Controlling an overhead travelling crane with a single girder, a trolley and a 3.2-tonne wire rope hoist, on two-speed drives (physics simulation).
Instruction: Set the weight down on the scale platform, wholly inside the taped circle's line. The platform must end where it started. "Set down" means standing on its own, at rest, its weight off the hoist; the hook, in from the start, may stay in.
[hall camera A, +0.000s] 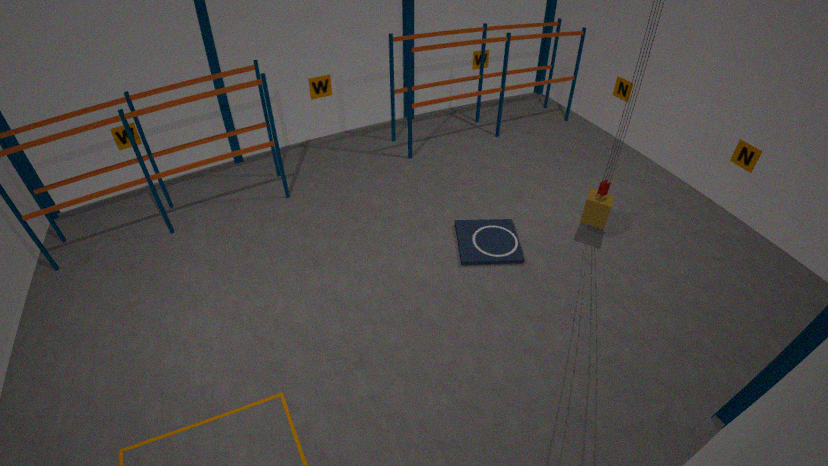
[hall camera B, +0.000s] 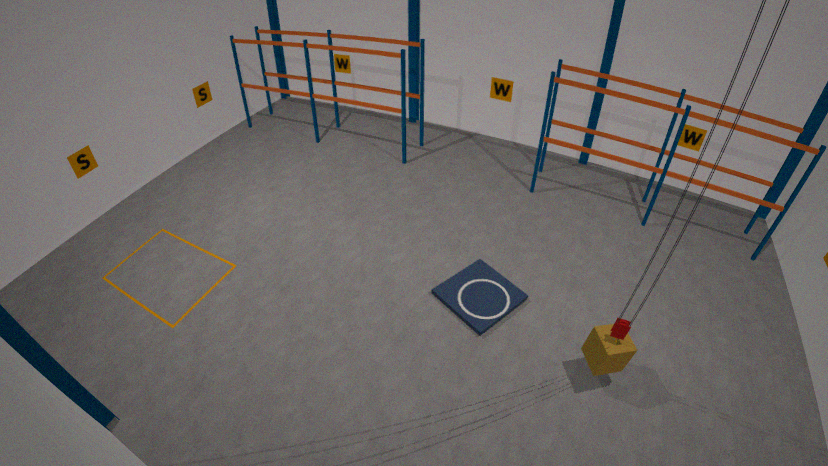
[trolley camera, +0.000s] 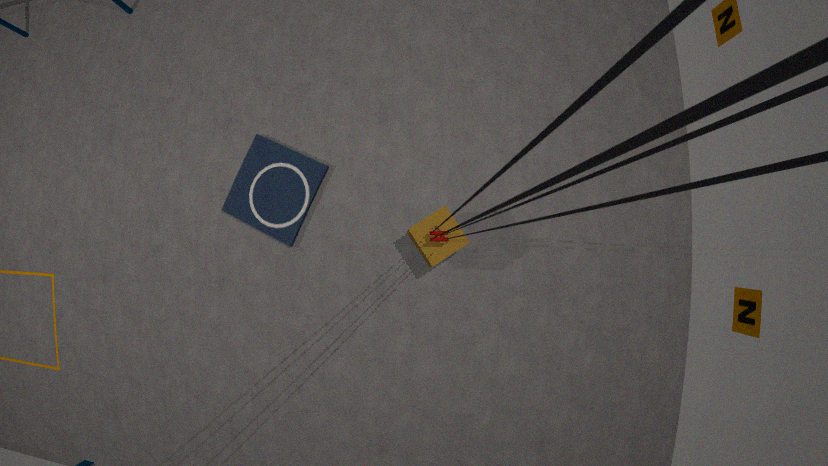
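Note:
The yellow weight (hall camera A: 596, 214) (hall camera B: 607, 355) (trolley camera: 451, 244) hangs a little above the floor, turned and nearly level; its shadow lies apart from its base. My hook (hall camera A: 602, 195) (hall camera B: 618, 339) (trolley camera: 438, 236), under the red block, is in the eye on the weight's top; the hook's tip is too small to make out. The ropes run up at a slant. The blue scale platform (hall camera A: 465, 231) (hall camera B: 479, 268) (trolley camera: 246, 173) lies flat on the floor, apart from the weight, left of it in all three views. The white taped circle (hall camera A: 473, 240) (hall camera B: 459, 298) (trolley camera: 250, 195) is on its top.
Blue and orange racks (hall camera A: 501, 104) (hall camera B: 403, 127) stand along the W wall. A yellow outlined square (hall camera A: 202, 422) (hall camera B: 198, 247) (trolley camera: 55, 306) is marked on the floor beyond the platform. The N wall (hall camera A: 695, 86) (trolley camera: 753, 202) is on the weight's other side.

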